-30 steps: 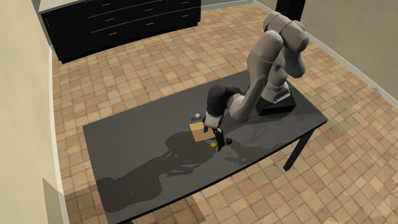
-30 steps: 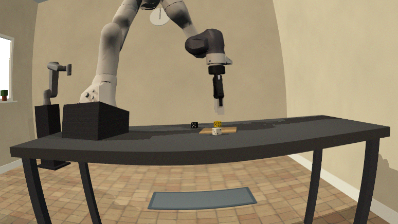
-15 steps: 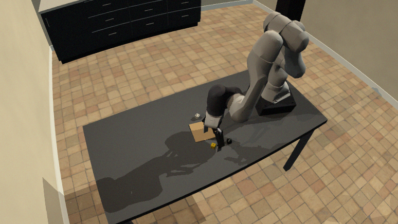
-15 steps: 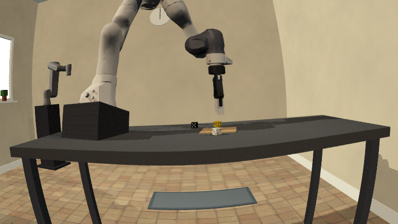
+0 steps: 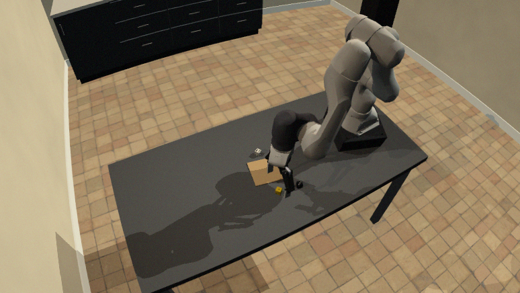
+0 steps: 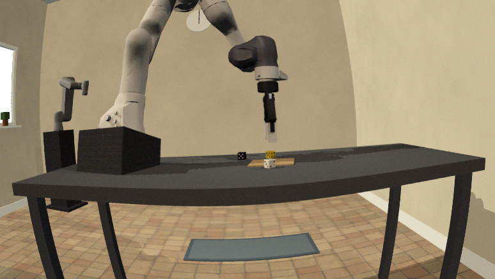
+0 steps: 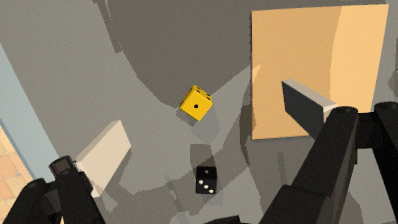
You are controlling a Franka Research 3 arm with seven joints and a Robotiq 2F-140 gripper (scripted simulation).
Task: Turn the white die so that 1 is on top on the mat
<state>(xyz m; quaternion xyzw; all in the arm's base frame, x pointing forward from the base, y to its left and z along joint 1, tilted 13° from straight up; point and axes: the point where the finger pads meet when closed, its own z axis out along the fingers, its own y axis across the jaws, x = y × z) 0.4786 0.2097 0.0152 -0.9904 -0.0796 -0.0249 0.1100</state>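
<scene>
My gripper is now 10 mm to the right of the yellow die and 60 mm above it. Also, from my hand: tan mat: 10 mm ahead, 130 mm to the right, 70 mm below; then black die: 110 mm behind, 60 mm below; then white die: 10 mm ahead, 240 mm to the right, 60 mm below.
</scene>
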